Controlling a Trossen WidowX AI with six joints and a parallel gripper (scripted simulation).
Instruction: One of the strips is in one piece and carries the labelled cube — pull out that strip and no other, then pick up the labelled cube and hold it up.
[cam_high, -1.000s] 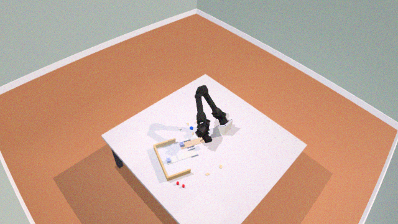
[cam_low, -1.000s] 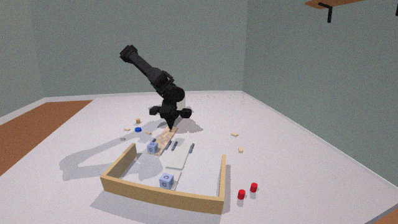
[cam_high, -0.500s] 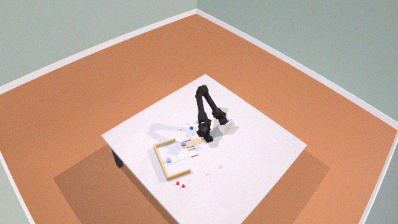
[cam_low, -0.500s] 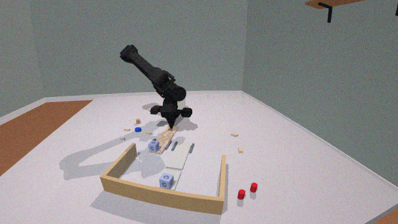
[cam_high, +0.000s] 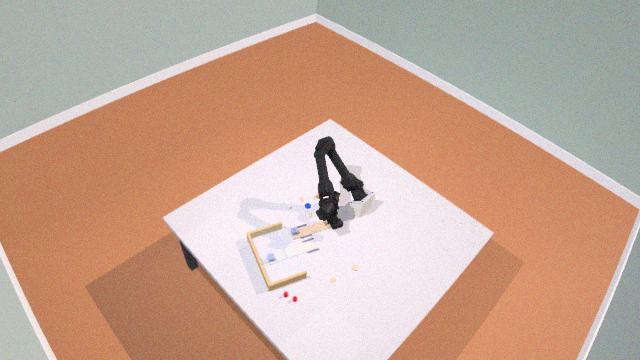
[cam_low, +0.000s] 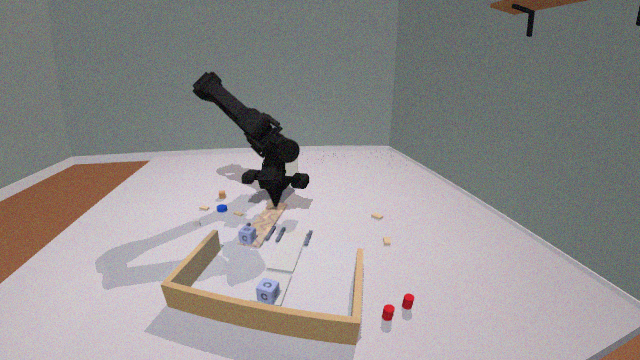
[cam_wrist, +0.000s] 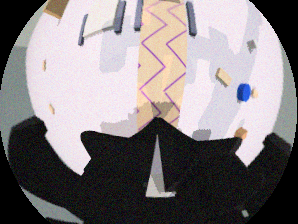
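Now: the wooden strip 9 cm ahead of my gripper tip and 3 cm to the right of it. From my gripper tip the other things lie so: blue disc: 16 cm to the right.
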